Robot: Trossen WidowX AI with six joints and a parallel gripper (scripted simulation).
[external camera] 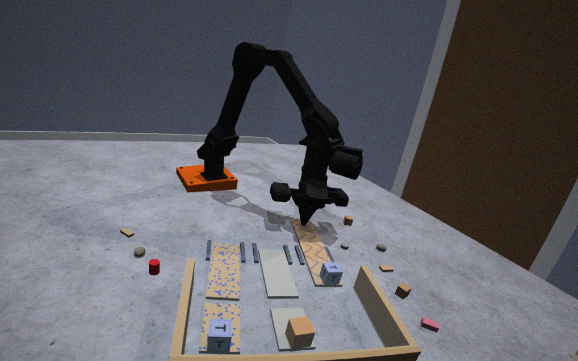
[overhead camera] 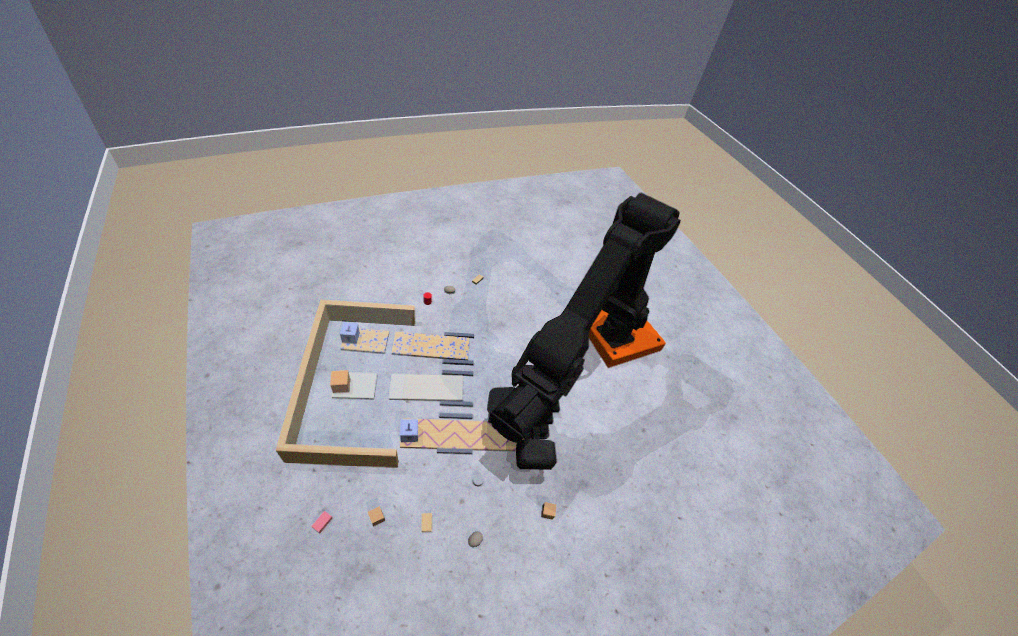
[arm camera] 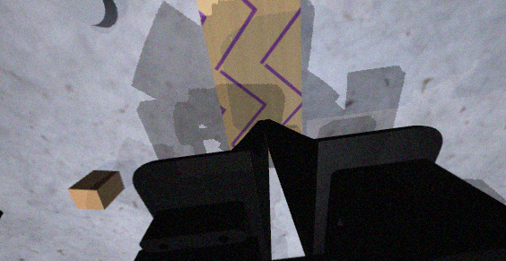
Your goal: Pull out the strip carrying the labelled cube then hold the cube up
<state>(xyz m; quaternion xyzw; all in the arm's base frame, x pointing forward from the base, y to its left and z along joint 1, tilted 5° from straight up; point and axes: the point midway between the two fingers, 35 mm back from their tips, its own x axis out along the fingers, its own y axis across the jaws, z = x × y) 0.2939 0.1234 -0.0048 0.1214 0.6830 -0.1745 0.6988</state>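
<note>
The zigzag strip lies 9 cm ahead of my gripper tip and 4 cm to the right of it. Also, from my gripper tip: red cylinder 5 cm ahead, 37 cm to the right, 1 cm above; then pink block 37 cm ahead, 1 cm to the left.
</note>
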